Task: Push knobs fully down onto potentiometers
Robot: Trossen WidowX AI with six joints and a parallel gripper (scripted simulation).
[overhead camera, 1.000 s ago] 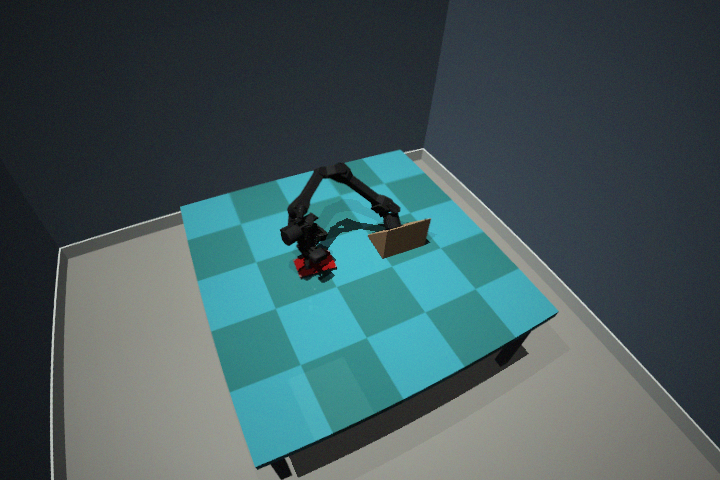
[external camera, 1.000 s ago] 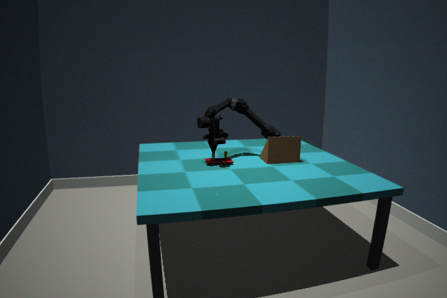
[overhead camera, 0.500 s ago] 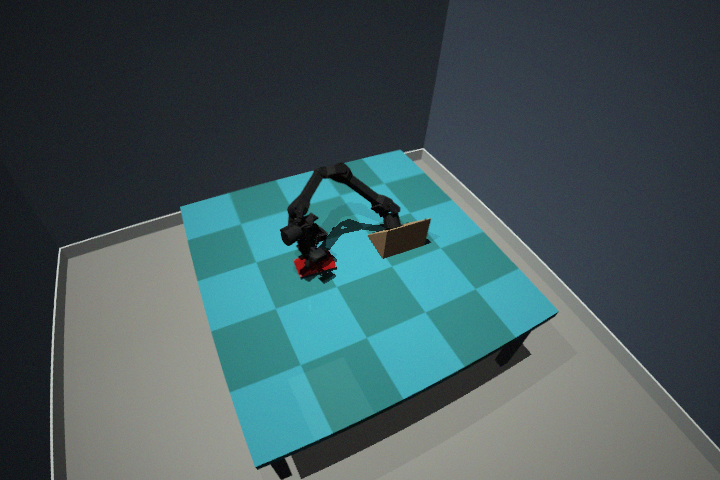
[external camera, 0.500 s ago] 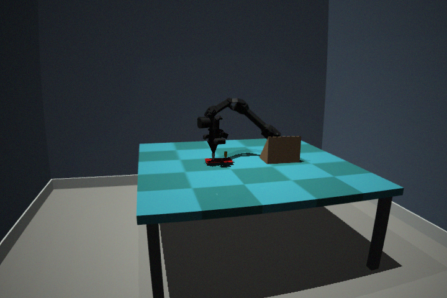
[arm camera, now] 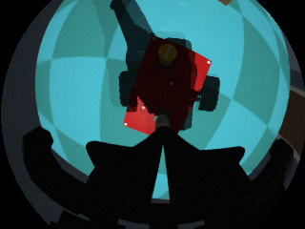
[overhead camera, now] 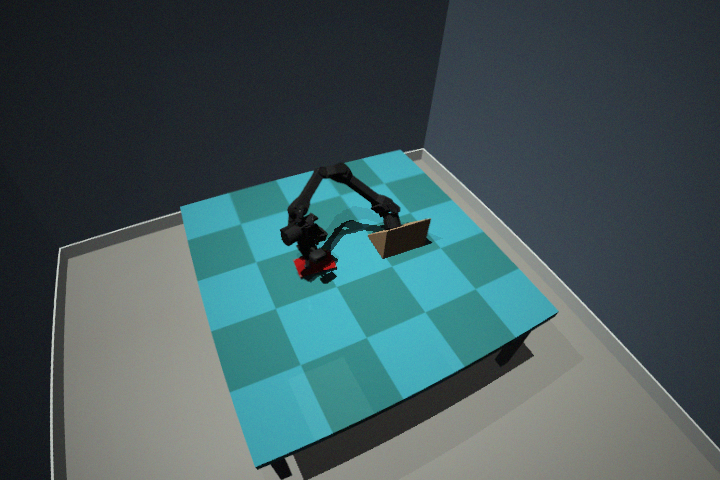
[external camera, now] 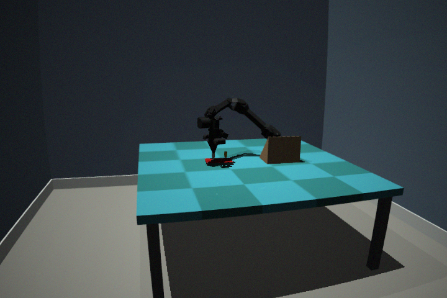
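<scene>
Now: the potentiometer knob 20 mm below my gripper tip.
</scene>
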